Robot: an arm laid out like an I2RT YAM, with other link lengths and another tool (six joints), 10 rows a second.
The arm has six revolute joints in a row. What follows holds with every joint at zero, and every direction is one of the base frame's.
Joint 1 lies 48.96 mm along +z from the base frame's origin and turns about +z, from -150 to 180 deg.
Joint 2 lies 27.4 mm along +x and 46.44 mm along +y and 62.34 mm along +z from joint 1 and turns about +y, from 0 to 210 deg.
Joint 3 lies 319.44 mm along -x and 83.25 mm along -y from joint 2 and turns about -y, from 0 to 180 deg.
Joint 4 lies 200.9 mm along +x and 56.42 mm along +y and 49.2 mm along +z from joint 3 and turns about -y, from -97 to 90 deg.
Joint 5 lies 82.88 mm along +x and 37.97 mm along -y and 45.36 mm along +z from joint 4 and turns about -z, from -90 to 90 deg.
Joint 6 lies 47.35 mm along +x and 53.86 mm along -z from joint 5 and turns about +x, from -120 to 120 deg.
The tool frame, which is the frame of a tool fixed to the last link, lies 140 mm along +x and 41 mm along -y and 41 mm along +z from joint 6; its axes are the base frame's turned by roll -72.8, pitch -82.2 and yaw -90 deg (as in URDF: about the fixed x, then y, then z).
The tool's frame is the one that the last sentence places.
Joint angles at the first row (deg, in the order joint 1, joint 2, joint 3, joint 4, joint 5, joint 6):
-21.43 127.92 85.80 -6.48 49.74 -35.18
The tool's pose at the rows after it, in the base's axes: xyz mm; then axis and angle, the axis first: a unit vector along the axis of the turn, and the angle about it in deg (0 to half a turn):
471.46 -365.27 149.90 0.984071 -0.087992 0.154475 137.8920
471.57 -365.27 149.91 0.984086 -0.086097 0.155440 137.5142
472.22 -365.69 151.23 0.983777 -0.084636 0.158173 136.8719
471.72 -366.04 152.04 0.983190 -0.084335 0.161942 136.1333
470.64 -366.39 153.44 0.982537 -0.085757 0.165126 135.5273
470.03 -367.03 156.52 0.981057 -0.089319 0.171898 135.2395
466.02 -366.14 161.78 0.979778 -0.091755 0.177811 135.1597
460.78 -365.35 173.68 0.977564 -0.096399 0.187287 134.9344
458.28 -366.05 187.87 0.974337 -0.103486 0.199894 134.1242
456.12 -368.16 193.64 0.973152 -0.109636 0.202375 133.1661
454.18 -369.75 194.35 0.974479 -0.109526 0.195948 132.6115
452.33 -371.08 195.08 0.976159 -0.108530 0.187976 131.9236
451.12 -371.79 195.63 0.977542 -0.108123 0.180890 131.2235
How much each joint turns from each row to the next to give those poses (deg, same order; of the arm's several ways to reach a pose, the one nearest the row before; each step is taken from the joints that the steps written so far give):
-0.02 -0.02 -0.42 0.83 0.06 -0.48
0.00 -0.03 -0.61 1.18 0.18 -0.59
0.00 0.00 -0.61 1.62 0.32 -0.79
-0.03 -0.06 -1.12 2.21 0.40 -0.76
-0.02 -0.13 -0.83 1.55 0.39 -0.42
-0.06 -0.26 -0.41 0.98 0.07 0.05
-0.09 -1.12 -1.18 0.70 -0.13 0.06
-0.13 -1.83 -0.92 0.13 -0.09 0.13
-0.09 -1.34 -0.09 0.53 0.39 -0.08
-0.13 -0.24 0.02 0.65 0.85 -0.27
-0.15 0.00 0.01 0.00 0.57 -0.61
-0.11 0.02 -0.03 0.07 0.72 -0.81
0.00 0.11 0.03 0.11 0.81 -0.65

